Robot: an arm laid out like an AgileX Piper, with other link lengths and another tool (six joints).
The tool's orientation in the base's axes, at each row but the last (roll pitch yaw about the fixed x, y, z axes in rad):
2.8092, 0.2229, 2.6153
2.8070, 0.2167, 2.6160
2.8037, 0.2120, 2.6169
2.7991, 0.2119, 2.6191
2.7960, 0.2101, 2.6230
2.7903, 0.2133, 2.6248
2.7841, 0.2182, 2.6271
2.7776, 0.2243, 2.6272
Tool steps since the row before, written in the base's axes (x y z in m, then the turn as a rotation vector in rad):
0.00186, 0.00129, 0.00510, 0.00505, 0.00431, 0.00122
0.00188, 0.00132, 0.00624, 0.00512, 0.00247, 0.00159
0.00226, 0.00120, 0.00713, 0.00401, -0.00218, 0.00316
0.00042, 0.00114, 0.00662, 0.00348, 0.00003, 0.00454
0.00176, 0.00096, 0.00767, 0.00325, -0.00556, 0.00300
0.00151, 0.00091, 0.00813, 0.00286, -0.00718, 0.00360
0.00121, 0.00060, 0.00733, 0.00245, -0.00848, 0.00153
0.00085, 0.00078, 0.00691, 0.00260, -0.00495, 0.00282
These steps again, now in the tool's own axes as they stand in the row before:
-0.00206, 0.00349, -0.00383, -0.00242, 0.00615, 0.00138
-0.00228, 0.00390, -0.00488, -0.00346, 0.00473, 0.00073
-0.00282, 0.00426, -0.00559, -0.00513, 0.00082, -0.00197
-0.00119, 0.00332, -0.00573, -0.00389, 0.00294, -0.00299
-0.00263, 0.00407, -0.00627, -0.00608, -0.00243, -0.00276
-0.00256, 0.00411, -0.00676, -0.00666, -0.00376, -0.00377
-0.00233, 0.00349, -0.00616, -0.00649, -0.00574, -0.00228
-0.00188, 0.00340, -0.00583, -0.00521, -0.00222, -0.00267

